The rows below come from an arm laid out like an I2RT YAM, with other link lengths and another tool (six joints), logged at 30 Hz.
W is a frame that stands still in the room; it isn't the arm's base.
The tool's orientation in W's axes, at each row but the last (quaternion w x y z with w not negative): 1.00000, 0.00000, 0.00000, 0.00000; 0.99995, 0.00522, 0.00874, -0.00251; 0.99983, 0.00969, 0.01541, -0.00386; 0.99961, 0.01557, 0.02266, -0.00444; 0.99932, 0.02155, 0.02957, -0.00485; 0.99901, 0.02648, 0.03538, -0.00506; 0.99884, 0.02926, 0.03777, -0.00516; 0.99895, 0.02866, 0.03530, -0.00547; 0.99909, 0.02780, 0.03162, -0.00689; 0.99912, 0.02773, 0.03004, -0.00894; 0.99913, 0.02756, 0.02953, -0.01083; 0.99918, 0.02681, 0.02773, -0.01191
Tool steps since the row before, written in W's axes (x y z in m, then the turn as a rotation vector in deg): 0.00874, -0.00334, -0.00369, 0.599, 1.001, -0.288; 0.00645, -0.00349, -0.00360, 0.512, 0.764, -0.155; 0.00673, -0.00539, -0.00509, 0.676, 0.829, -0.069; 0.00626, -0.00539, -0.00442, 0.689, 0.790, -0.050; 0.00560, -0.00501, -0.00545, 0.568, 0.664, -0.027; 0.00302, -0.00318, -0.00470, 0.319, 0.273, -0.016; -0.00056, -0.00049, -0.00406, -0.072, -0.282, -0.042; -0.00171, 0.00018, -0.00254, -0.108, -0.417, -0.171; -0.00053, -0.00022, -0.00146, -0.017, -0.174, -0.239; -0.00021, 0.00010, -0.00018, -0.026, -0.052, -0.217; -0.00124, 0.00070, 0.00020, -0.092, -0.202, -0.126; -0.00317, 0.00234, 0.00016, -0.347, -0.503, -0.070
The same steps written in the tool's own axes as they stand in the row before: 0.00874, -0.00334, -0.00369, 0.599, 1.001, -0.288; 0.00653, -0.00349, -0.00345, 0.511, 0.765, -0.154; 0.00692, -0.00543, -0.00477, 0.672, 0.833, -0.064; 0.00650, -0.00546, -0.00396, 0.684, 0.795, -0.044; 0.00596, -0.00518, -0.00489, 0.563, 0.668, -0.022; 0.00337, -0.00339, -0.00430, 0.317, 0.276, -0.008; -0.00025, -0.00073, -0.00405, -0.066, -0.285, -0.031; -0.00153, 0.00001, -0.00266, -0.092, -0.427, -0.154; -0.00043, -0.00031, -0.00148, 0.000, -0.187, -0.229; -0.00020, 0.00009, -0.00020, -0.012, -0.064, -0.215; -0.00126, 0.00068, 0.00009, -0.080, -0.211, -0.120; -0.00323, 0.00226, -0.00014, -0.331, -0.515, -0.062
